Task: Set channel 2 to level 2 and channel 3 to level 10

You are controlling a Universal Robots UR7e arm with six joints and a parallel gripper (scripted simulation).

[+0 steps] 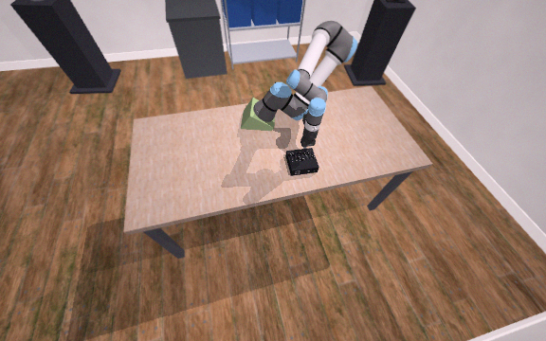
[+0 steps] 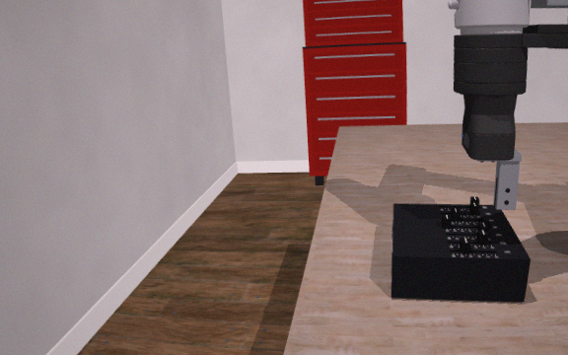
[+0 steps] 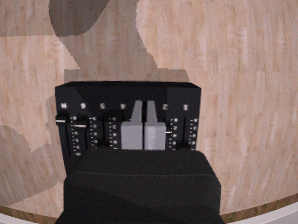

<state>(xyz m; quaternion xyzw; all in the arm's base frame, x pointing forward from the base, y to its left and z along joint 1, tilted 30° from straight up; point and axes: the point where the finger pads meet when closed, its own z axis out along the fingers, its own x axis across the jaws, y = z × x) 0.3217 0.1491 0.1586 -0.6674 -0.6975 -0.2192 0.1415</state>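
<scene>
The channel 3 cap is 20 mm ahead of my hand and 40 mm below it. Round my hand: channel 2 fader: 20 mm ahead, 20 mm to the left, 40 mm below; channel 1 fader: 50 mm ahead, 50 mm to the left, 40 mm below.
</scene>
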